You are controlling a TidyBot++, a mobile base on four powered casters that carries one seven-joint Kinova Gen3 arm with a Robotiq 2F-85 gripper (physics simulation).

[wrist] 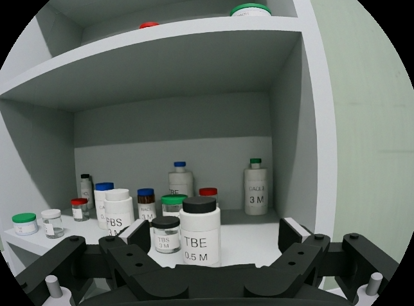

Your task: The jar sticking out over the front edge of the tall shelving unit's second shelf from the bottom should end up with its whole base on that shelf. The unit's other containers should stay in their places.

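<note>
The white jar with a black lid, labelled TBE 0.5 M [200,235], stands upright in the wrist view, low and near the middle, at the front of the shelf [251,240]. Its base and the shelf's front edge beneath it are hidden behind the gripper's body. My gripper [214,234] is open and empty, with one finger on each side of the view. The TBE 0.5 M jar shows in the gap between the fingers, closer to the left finger than to the right one. I cannot tell how far forward the fingertips reach beside it.
A clear TBS jar [165,241] stands close left of the white jar, a green-lidded jar [174,201] behind. A white PBS bottle [119,210] is partly behind the left finger. A CACL2 bottle [256,192] stands back right. The side wall [316,150] rises at right, the upper shelf [175,36] above.
</note>
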